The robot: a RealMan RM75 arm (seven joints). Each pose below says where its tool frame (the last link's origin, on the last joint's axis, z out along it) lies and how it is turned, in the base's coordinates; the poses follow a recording.
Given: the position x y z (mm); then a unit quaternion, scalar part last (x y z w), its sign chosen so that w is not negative.
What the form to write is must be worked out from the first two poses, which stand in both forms.
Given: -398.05 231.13 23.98 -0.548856 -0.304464 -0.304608 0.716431
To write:
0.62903 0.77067 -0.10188 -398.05
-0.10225 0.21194 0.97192 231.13
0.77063 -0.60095 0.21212 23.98
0 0 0 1

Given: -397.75 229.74 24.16 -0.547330 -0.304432 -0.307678 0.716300
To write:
0.62531 0.77403 -0.09933 -397.75
-0.10753 0.21153 0.97144 229.74
0.77293 -0.59677 0.21550 24.16
0 0 0 1

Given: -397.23 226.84 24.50 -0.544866 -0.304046 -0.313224 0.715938
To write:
0.61889 0.77983 -0.09403 -397.23
-0.11717 0.21002 0.97065 226.84
0.77669 -0.58971 0.22135 24.50
0 0 0 1

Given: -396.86 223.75 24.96 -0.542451 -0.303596 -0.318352 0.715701
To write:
0.61296 0.78506 -0.08919 -396.86
-0.12632 0.20880 0.96977 223.75
0.77995 -0.58316 0.22715 24.96
0 0 0 1

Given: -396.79 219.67 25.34 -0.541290 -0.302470 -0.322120 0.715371
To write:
0.60950 0.78832 -0.08404 -396.79
-0.13342 0.20649 0.96931 219.67
0.78148 -0.57958 0.23103 25.34
0 0 0 1

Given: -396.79 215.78 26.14 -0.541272 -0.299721 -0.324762 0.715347
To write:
0.60939 0.78910 -0.07724 -396.79
-0.14017 0.20311 0.96907 215.78
0.78038 -0.57972 0.23438 26.14
0 0 0 1

